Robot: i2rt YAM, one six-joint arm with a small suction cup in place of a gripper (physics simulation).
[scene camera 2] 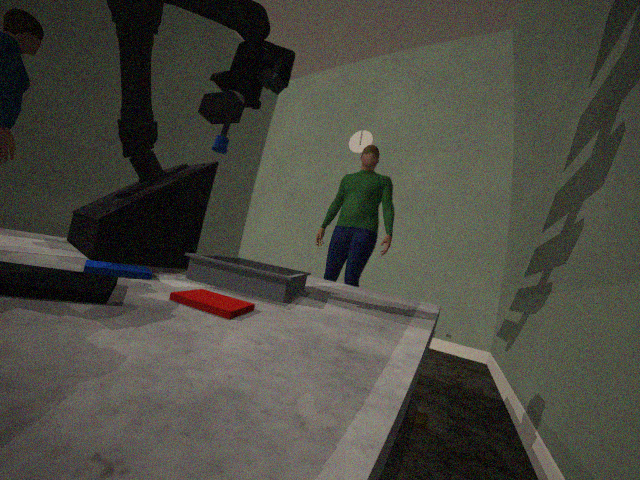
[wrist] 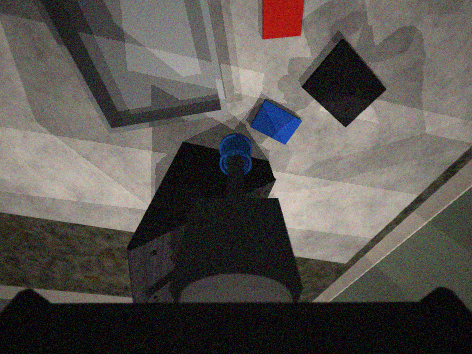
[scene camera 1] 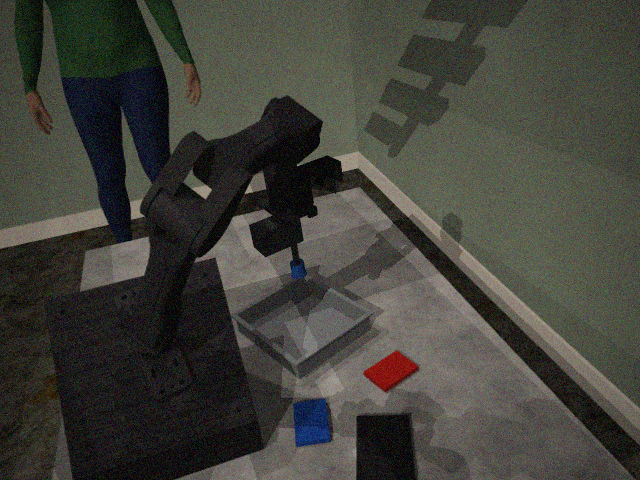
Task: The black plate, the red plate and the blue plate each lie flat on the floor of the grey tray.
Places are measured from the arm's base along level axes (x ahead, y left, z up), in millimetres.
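Pixels of known places: hand at its tool point: [scene camera 2: 219,150] [wrist: 235,148] [scene camera 1: 298,274]; arm's base at its link origin: [scene camera 2: 154,181] [scene camera 1: 153,339].
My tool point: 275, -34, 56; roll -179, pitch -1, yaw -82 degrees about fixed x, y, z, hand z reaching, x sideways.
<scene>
For each thing: its middle in the pictures, then the offset to it from my tool point, as dx, dy, dz.
- grey tray at the middle of its body: [wrist: 147,57] [scene camera 1: 301,322] [scene camera 2: 256,275] +39, +157, -240
- red plate at the middle of its body: [scene camera 2: 213,302] [scene camera 1: 391,370] +145, -62, -260
- blue plate at the middle of its body: [scene camera 1: 311,421] [scene camera 2: 118,269] [wrist: 275,123] -53, -101, -259
- black plate at the middle of its body: [scene camera 2: 41,280] [scene camera 1: 384,448] [wrist: 343,88] +36, -221, -259
The grey tray [scene camera 1: 336,345] [scene camera 2: 237,280] [wrist: 170,115] stands on the table beside the arm's base, with no plate inside. The red plate [scene camera 1: 391,370] [scene camera 2: 211,302] [wrist: 282,17] lies flat outside the tray. The blue plate [scene camera 1: 312,422] [scene camera 2: 117,269] [wrist: 276,121] lies flat between the tray and the black plate. The black plate [scene camera 1: 385,446] [scene camera 2: 56,284] [wrist: 344,82] lies on the table and looks thicker; scene camera 1 and scene camera 2 cut it off. My gripper [scene camera 1: 298,275] [scene camera 2: 219,150] [wrist: 235,142], a blue suction cup, is open and empty, high above the table and touching nothing.
The arm's dark base block [scene camera 1: 103,361] [scene camera 2: 149,227] [wrist: 195,175] stands close beside the tray. A person in a green sweater [scene camera 1: 98,41] [scene camera 2: 360,201] stands beyond the table. Another person in blue [scene camera 2: 12,77] shows at the left of scene camera 2. Shadows cross the table and wall.
</scene>
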